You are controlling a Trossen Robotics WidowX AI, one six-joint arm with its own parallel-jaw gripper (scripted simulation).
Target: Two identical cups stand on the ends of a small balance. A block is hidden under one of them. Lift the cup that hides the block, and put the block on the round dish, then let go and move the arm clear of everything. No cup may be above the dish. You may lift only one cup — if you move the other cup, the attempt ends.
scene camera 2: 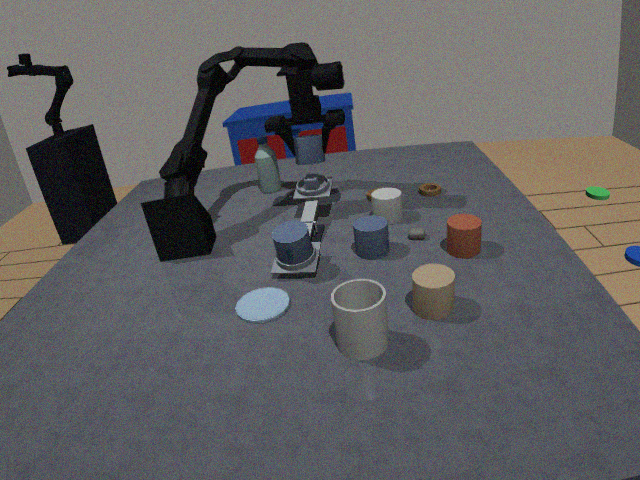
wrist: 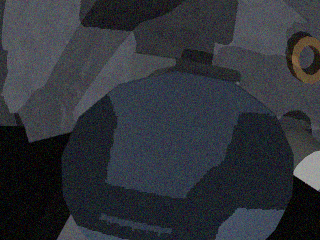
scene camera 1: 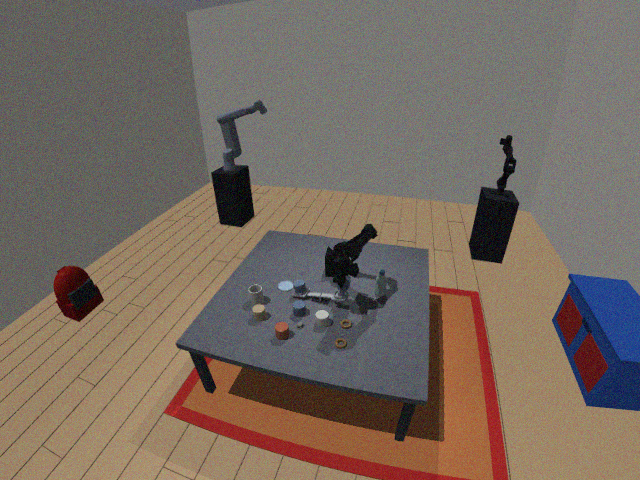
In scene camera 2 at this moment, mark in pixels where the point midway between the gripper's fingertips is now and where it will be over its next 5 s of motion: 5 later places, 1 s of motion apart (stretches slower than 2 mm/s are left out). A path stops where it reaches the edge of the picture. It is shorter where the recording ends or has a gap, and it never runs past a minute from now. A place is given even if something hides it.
My gripper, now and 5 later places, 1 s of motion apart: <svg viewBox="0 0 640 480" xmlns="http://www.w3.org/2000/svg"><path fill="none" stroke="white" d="M309 154L307 149L287 176L289 192L304 166L312 178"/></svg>
